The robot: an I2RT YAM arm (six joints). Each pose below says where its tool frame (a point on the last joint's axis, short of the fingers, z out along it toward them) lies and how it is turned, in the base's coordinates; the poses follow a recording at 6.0 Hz.
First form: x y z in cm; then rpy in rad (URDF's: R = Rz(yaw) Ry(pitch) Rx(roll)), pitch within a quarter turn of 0, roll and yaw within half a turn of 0.
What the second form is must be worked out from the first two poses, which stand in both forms.
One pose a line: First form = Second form
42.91 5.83 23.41 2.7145 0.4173 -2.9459 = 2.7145 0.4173 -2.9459 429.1 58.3 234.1
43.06 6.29 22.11 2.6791 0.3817 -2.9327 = 2.6791 0.3817 -2.9327 430.6 62.9 221.1
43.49 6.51 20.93 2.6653 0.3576 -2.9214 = 2.6653 0.3576 -2.9214 434.9 65.1 209.3
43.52 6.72 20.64 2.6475 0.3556 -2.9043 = 2.6475 0.3556 -2.9043 435.2 67.2 206.4
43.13 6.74 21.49 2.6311 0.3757 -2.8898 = 2.6311 0.3757 -2.8898 431.3 67.4 214.9
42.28 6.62 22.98 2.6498 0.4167 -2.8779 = 2.6498 0.4167 -2.8779 422.8 66.2 229.8
